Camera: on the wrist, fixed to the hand. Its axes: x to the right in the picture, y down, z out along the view.
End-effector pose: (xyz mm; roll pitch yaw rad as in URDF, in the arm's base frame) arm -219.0 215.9 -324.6 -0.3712 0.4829 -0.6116
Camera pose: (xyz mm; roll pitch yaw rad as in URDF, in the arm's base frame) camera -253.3 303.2 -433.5 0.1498 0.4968 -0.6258
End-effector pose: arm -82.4 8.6 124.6 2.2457 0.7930 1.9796
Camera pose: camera -136.9 80.0 236.7 2.7913 0.7871 2.0048
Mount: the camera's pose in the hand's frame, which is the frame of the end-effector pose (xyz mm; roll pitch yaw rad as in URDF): -18.7 96.4 -104.9 0.5276 0.0175 -0.0066
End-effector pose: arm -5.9 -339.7 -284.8 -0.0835 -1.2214 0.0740
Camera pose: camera 86.7 -245.3 -340.9 0.4652 -1.2044 0.0516
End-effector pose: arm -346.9 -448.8 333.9 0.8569 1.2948 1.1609
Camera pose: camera -477.9 -393.0 353.0 1.4180 1.3111 1.1956
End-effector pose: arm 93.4 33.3 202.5 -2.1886 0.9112 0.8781
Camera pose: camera 185.9 -76.6 206.4 -1.6741 0.8956 0.8614
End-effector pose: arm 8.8 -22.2 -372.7 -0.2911 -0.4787 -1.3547
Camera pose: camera 78.7 -50.3 -495.1 0.2423 -0.4638 -1.3674
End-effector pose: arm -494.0 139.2 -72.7 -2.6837 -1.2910 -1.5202
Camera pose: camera -629.4 187.1 -76.5 -2.1493 -1.3096 -1.5272
